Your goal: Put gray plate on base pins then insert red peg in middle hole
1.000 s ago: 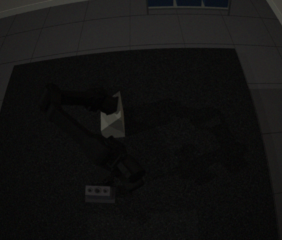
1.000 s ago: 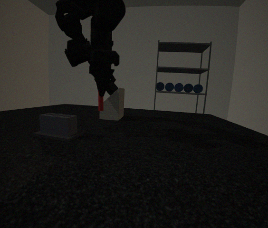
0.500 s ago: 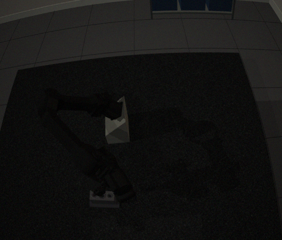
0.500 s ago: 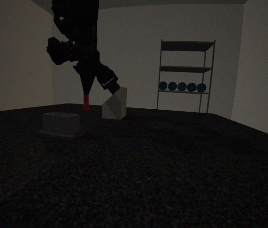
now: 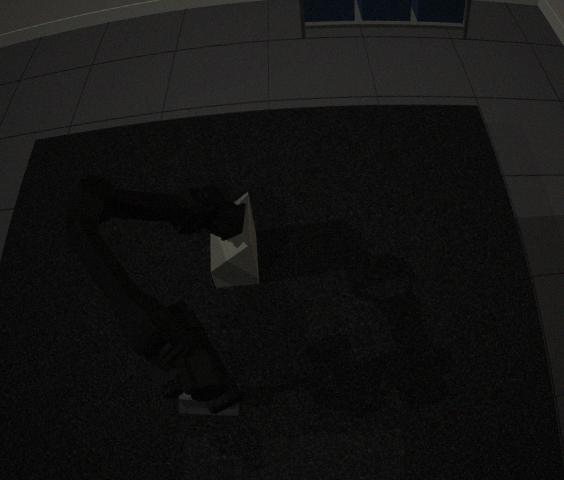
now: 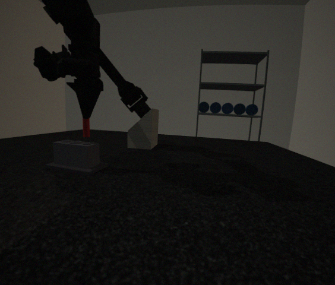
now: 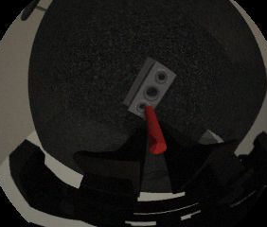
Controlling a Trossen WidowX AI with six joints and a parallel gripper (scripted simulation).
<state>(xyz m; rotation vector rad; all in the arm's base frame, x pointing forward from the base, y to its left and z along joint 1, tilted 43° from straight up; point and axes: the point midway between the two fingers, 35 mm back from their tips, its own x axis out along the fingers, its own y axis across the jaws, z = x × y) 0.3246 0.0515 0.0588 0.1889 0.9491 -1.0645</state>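
Right now the gray plate is 70 mm below my gripper tip, 20 mm to the right of it and 10 mm ahead of it. Also, from my gripper tip: red peg right at my gripper tip.
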